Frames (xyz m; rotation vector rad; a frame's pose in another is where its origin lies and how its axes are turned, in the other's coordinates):
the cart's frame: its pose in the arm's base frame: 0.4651 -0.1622 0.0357 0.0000 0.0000 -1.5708
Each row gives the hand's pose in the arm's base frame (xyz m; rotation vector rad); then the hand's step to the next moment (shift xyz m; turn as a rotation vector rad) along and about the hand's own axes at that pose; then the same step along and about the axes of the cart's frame.
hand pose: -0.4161 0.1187 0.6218 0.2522 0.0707 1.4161
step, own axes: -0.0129 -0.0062 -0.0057 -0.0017 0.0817 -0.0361
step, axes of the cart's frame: 0.0127 0.0028 -0.0082 -0.0139 -0.0865 -0.0176
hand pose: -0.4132 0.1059 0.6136 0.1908 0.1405 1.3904
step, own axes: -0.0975 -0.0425 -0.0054 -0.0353 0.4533 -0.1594
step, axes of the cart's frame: 0.1028 0.0227 -0.0158 -0.0495 -0.4757 -0.0582
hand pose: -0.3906 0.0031 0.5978 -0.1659 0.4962 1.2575
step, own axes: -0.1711 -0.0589 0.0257 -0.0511 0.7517 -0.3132
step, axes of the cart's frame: 0.1570 0.0247 0.0902 -0.0697 -0.8003 -0.1429
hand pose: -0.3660 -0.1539 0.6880 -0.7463 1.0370 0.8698
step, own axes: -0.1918 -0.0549 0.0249 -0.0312 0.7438 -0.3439
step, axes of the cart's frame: 0.0516 0.0099 0.1941 -0.0448 -0.8008 -0.1709
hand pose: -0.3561 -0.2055 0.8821 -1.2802 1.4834 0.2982
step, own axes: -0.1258 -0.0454 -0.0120 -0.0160 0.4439 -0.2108
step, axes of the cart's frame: -0.0413 0.0072 0.1276 -0.0212 -0.4805 -0.1021
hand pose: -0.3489 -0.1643 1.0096 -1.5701 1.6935 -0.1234
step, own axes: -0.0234 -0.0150 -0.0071 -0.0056 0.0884 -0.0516
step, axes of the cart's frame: -0.0140 0.0054 0.0245 -0.0021 -0.1017 -0.0127
